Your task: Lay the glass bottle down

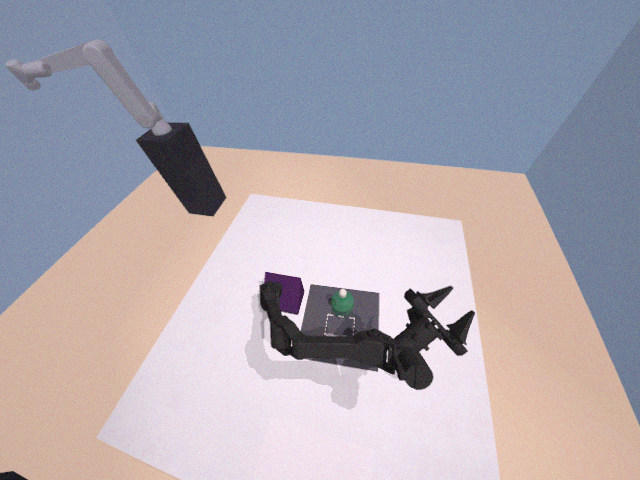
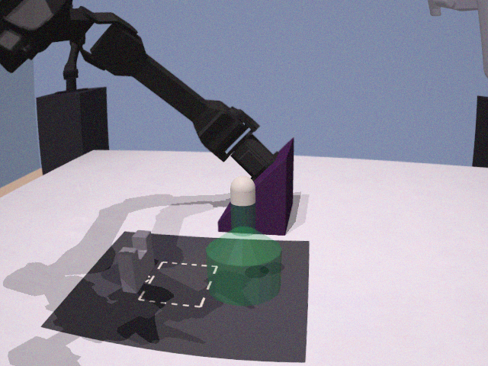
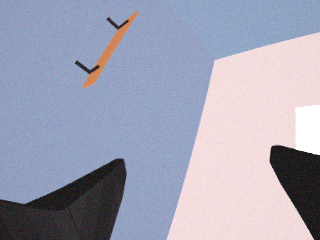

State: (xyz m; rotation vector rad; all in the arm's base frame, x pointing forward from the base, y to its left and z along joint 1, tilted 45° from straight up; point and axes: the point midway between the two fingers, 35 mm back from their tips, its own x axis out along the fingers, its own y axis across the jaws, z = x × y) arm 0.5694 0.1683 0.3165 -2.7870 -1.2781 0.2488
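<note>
My gripper tip is now 350 mm above the green glass bottle, 300 mm past it and 100 mm to the right of it. The rest, counted from my gripper tip: dark mat 440 mm below, 300 mm behind, 30 mm to the left.
</note>
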